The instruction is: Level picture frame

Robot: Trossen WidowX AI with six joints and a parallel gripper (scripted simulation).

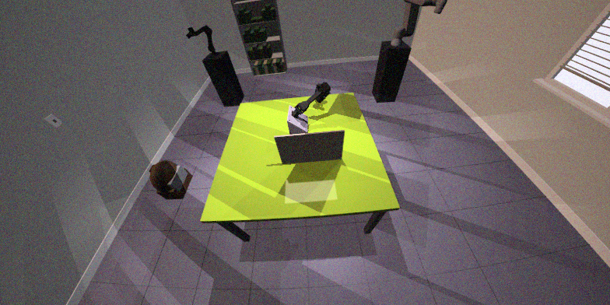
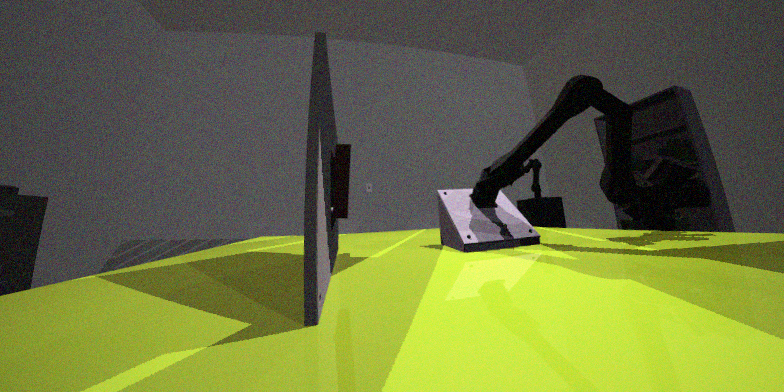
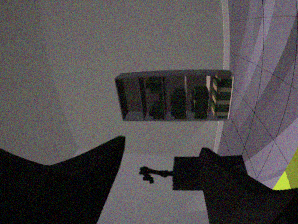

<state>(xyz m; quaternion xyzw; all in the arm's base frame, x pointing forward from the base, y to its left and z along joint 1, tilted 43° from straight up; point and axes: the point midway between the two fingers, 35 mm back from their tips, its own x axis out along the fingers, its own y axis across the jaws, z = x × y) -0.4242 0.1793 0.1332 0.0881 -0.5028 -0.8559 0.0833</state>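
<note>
Right now my gripper tip is 87 cm short of the dark red picture frame, 7 cm to the left of it and 5 cm below it. Also, from my gripper tip: grey wall panel: 88 cm ahead, 7 cm to the right, 4 cm above.
</note>
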